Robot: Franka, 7 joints.
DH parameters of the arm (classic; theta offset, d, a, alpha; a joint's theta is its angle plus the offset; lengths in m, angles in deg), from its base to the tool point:
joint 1: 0 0.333 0 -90
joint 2: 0 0 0 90
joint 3: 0 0.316 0.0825 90
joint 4: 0 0 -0.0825 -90
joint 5: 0 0.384 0 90
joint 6: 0 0 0.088 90
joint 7: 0 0.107 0 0
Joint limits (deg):
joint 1: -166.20..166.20
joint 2: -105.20..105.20
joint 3: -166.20..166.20
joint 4: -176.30..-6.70
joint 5: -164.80..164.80
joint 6: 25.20..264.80
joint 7: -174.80..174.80
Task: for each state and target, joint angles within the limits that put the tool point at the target. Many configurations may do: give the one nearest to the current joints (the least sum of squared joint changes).
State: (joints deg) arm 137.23 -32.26 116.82 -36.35 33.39 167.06 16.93
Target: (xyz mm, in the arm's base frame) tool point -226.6 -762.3 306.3
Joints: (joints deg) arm 108.14 -66.00 125.24 -72.08 34.53 158.39 16.93
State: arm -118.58 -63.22 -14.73 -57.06 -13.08 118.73 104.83
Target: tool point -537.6 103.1 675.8
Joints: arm -88.17 -60.34 -63.91 -96.53 -17.21 110.14 104.83
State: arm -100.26 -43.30 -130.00 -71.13 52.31 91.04 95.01
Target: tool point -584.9 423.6 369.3
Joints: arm -77.17 -56.07 -127.68 -74.52 53.05 97.86 95.01
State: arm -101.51 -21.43 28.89 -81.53 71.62 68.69 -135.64
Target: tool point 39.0 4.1 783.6
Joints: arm -96.71 -68.41 -8.94 -112.95 49.41 37.30 -135.64
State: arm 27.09 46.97 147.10 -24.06 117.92 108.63 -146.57
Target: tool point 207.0 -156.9 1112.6
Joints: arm -22.39 26.08 166.20 -15.98 112.79 94.31 -146.57
